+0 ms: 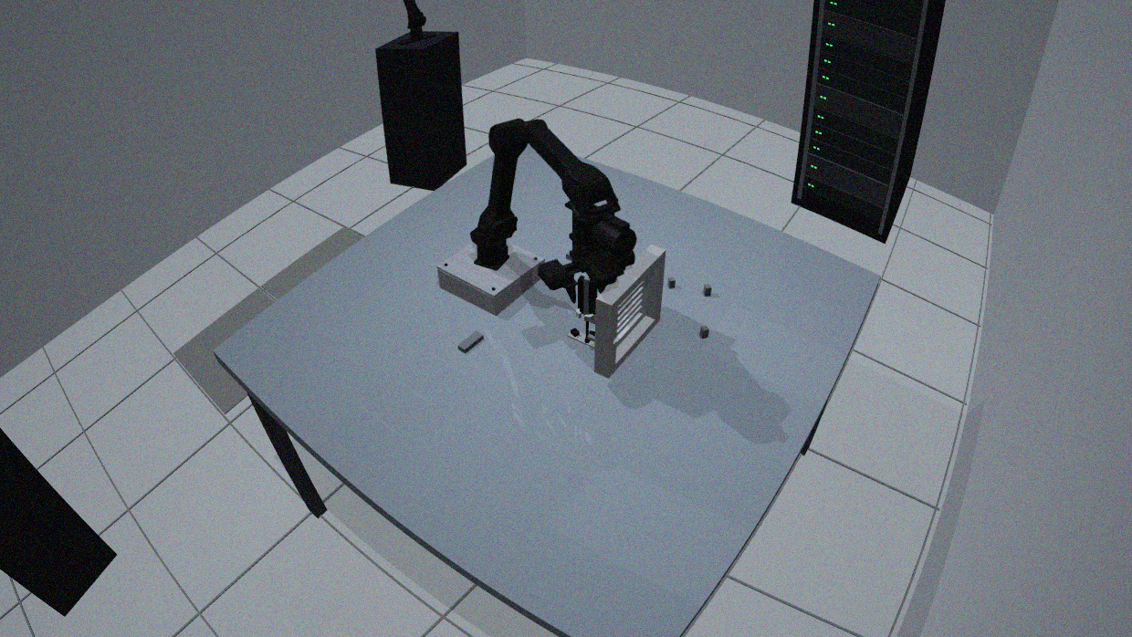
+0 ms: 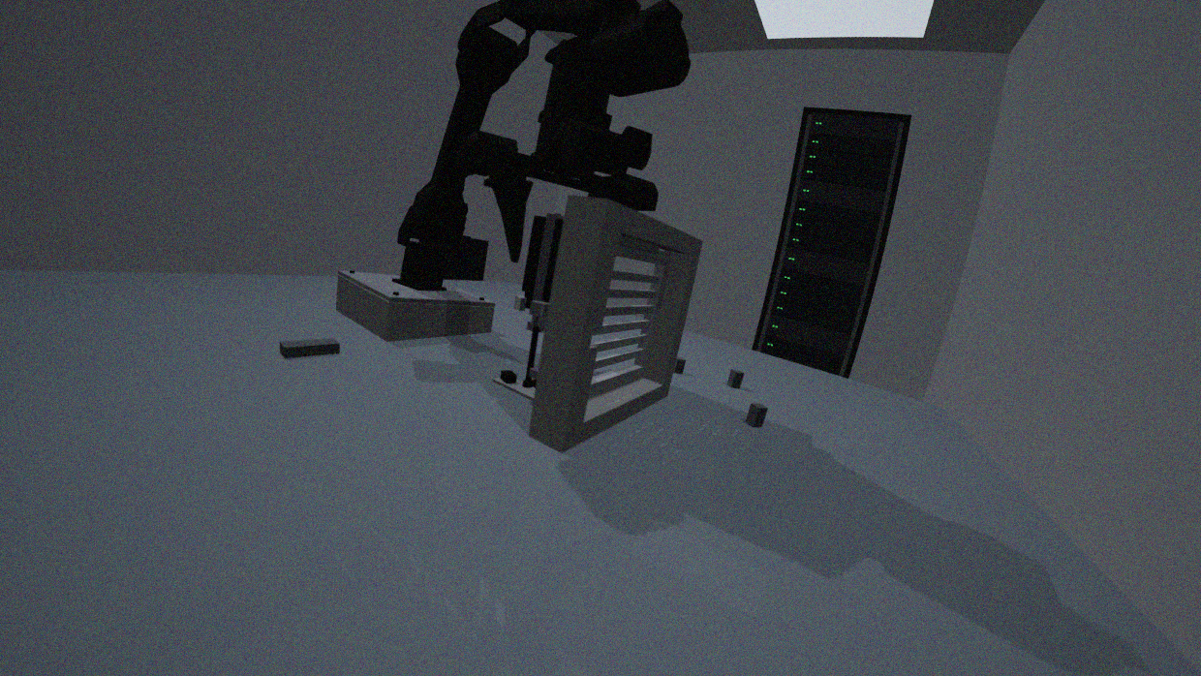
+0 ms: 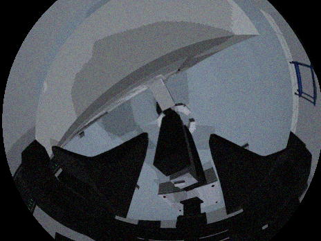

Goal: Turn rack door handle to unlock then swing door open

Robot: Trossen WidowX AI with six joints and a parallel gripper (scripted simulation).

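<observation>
My gripper tip is 1 cm to the right of the upright handle and 3 cm above it. Also, from my gripper tip: flat grey block 23 cm behind, 9 cm to the right, 13 cm below.
</observation>
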